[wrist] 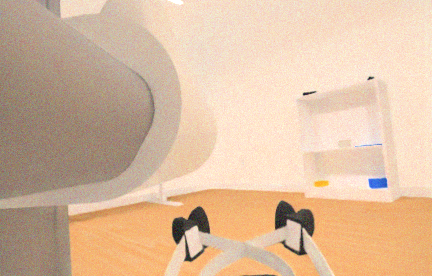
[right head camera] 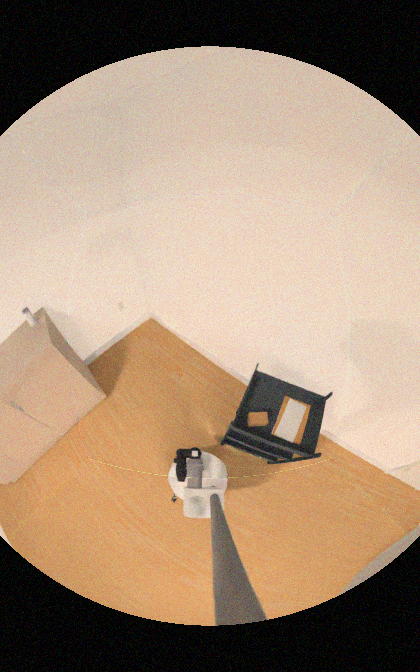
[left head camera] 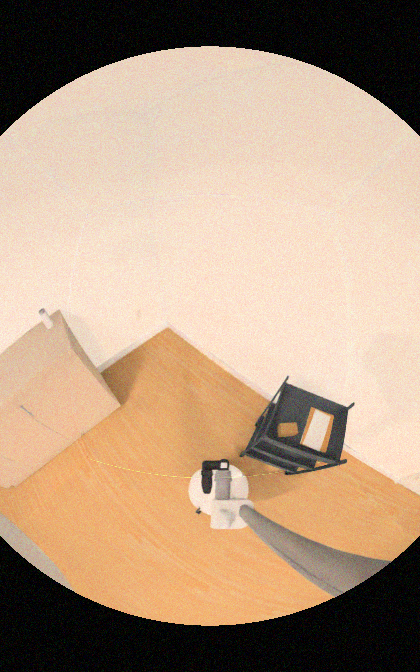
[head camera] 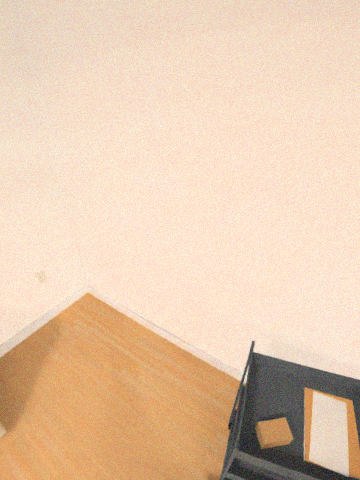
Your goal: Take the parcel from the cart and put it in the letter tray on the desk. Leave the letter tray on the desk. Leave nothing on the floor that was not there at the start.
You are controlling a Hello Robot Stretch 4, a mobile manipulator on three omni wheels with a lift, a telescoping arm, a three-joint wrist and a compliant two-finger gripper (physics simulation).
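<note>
The parcel, a small brown box, lies in the top tray of the dark grey cart, near its left side. The cart stands close to the wall, ahead and to the right of the robot's base in the left and right head views. My gripper is open in the wrist view, with nothing between its fingertips, and points away from the cart. The letter tray and the desk top do not show; a white leg with a foot shows low behind the arm.
A flat orange and white item lies beside the parcel. A light wooden cabinet stands at the left. A white shelf unit holds a yellow block and a blue block.
</note>
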